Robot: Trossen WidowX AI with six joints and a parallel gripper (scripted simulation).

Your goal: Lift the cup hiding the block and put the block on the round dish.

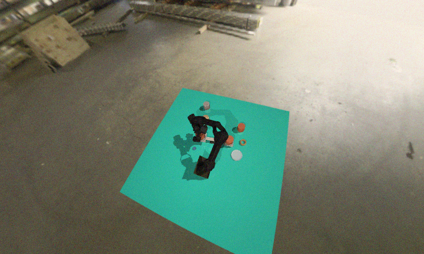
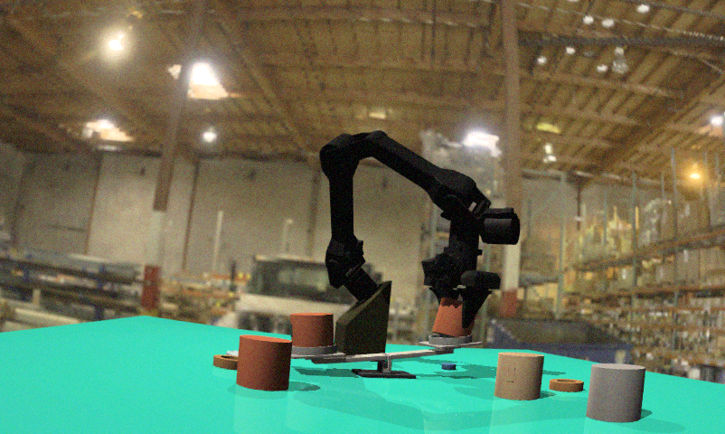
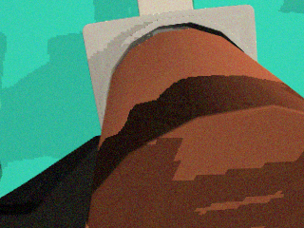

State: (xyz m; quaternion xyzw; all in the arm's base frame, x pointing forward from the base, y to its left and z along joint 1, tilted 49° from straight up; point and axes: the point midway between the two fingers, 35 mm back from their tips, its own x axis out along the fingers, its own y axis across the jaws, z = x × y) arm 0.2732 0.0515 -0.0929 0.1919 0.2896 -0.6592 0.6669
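The grey block lies 1 cm to the right of my gripper tip and 2 cm below it. Also, from my gripper tip: tan cylinder: 22 cm ahead, 1 cm to the left, 6 cm below; small balance: 2 cm ahead, 13 cm to the right, 6 cm below; small blue disc: 11 cm behind, 4 cm to the left, 9 cm below.
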